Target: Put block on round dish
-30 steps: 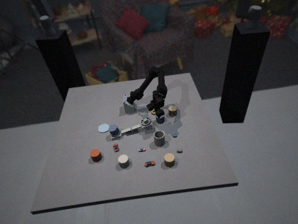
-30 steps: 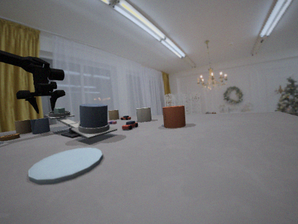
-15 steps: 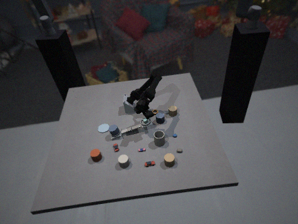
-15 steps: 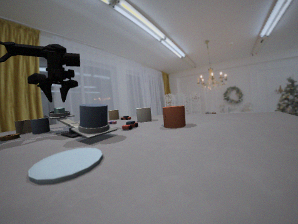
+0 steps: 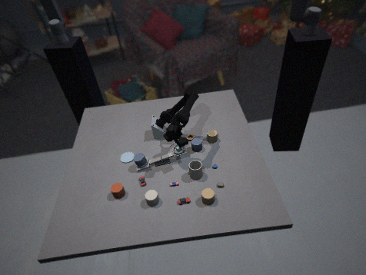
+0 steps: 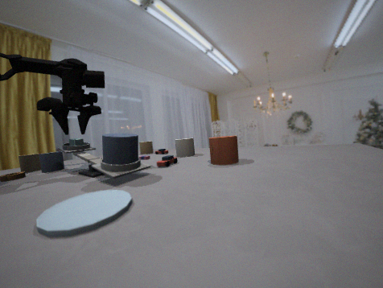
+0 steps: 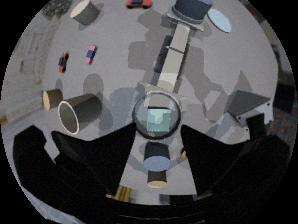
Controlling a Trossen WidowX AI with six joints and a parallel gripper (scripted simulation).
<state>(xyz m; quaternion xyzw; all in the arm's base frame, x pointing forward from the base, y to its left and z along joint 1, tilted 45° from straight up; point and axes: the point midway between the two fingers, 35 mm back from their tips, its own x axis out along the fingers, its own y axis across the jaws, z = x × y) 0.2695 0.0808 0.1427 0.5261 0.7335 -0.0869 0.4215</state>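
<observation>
Right now the block is 30 mm below my gripper tip. The rest, counted from my gripper tip: pale blue round dish (360 mm to the right, 110 mm below, 10 mm behind); small balance (120 mm to the right, 80 mm below, 40 mm ahead); blue cup (270 mm to the right, 70 mm ahead, 60 mm below).
</observation>
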